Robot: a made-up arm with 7 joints.
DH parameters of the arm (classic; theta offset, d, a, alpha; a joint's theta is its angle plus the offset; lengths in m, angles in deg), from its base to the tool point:
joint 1: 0 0.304 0 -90
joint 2: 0 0 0 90
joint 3: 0 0.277 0.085 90
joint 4: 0 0 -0.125 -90
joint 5: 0 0.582 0 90
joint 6: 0 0 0.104 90
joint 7: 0 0 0 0
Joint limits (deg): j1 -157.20..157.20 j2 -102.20..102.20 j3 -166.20..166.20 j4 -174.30..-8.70 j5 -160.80..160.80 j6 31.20..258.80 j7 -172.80..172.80
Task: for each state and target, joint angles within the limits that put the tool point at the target. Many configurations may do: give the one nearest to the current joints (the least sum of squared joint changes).
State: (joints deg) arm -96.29 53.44 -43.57 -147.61 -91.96 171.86 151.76
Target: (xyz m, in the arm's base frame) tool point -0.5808 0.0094 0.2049
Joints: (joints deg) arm -94.28 49.37 -90.62 -134.45 -92.53 184.61 151.76
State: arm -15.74 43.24 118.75 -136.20 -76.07 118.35 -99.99
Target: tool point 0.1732 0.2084 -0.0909
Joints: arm -45.52 -8.15 100.13 -174.30 -84.87 109.36 -99.99
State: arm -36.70 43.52 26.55 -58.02 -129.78 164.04 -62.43
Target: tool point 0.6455 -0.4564 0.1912
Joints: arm -51.94 45.11 13.85 -77.36 -135.01 174.78 -62.43
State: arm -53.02 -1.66 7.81 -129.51 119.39 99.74 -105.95
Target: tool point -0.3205 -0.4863 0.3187
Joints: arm -97.22 -29.25 -24.73 -148.10 120.57 116.17 -105.95
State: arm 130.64 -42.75 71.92 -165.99 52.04 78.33 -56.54
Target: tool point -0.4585 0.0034 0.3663
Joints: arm 150.36 -82.17 55.81 -174.30 48.27 67.55 -56.54
